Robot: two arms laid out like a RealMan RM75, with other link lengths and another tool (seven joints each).
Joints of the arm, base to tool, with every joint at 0 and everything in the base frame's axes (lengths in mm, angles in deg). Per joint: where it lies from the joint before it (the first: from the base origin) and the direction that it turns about. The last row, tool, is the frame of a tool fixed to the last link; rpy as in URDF.
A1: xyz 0.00 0.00 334.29 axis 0 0 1
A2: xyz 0.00 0.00 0.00 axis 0 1 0
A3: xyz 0.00 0.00 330.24 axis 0 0 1
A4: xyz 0.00 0.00 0.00 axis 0 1 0
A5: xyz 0.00 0.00 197.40 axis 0 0 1
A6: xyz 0.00 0.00 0.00 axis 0 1 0
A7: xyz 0.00 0.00 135.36 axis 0 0 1
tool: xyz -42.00 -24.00 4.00 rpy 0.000 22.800 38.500
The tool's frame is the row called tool.
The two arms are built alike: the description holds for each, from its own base.
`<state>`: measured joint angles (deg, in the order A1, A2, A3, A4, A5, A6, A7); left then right.
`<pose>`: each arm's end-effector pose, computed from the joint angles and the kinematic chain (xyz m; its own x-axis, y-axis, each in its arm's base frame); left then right.
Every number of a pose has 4 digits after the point.
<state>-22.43 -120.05 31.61 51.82 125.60 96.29 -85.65 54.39 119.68 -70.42 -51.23 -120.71 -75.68 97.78</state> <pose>-0.4060 0.3050 0.0861 0.8038 -0.2829 0.5233 -0.0477 -0.9075 -0.4174 0.0695 0.4673 0.0249 0.7858 -0.5757 0.2260 -0.5779 -0.8136 -0.0633</pose>
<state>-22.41 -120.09 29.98 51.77 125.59 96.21 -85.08 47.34 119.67 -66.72 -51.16 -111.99 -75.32 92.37</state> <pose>-0.4082 0.3051 0.0890 0.8026 -0.2908 0.5208 -0.0390 -0.8968 -0.4407 0.1082 0.4592 0.0465 0.7662 -0.6394 0.0634 -0.6414 -0.7671 0.0155</pose>
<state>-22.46 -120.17 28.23 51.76 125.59 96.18 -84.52 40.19 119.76 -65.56 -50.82 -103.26 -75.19 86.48</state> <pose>-0.4099 0.3055 0.0918 0.8008 -0.2996 0.5186 -0.0303 -0.8850 -0.4645 0.1476 0.4421 0.0618 0.7316 -0.6778 -0.0734 -0.6736 -0.7353 0.0748</pose>
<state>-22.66 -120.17 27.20 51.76 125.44 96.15 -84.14 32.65 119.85 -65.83 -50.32 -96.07 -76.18 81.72</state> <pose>-0.4100 0.3072 0.0940 0.7983 -0.3095 0.5166 -0.0287 -0.8765 -0.4806 0.1904 0.4158 0.0708 0.6767 -0.7173 -0.1662 -0.7071 -0.6960 0.1247</pose>
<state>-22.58 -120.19 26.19 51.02 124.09 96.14 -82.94 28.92 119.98 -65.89 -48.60 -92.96 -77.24 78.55</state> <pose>-0.4095 0.3082 0.0943 0.7842 -0.3315 0.5245 -0.0261 -0.8622 -0.5060 0.2149 0.3986 0.0707 0.6427 -0.7397 -0.1992 -0.7252 -0.6713 0.1529</pose>
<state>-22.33 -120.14 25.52 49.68 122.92 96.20 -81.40 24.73 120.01 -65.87 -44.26 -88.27 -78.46 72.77</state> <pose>-0.4103 0.3071 0.0924 0.7697 -0.3484 0.5349 -0.0232 -0.8527 -0.5219 0.2470 0.3757 0.0688 0.5935 -0.7645 -0.2515 -0.7459 -0.6399 0.1848</pose>
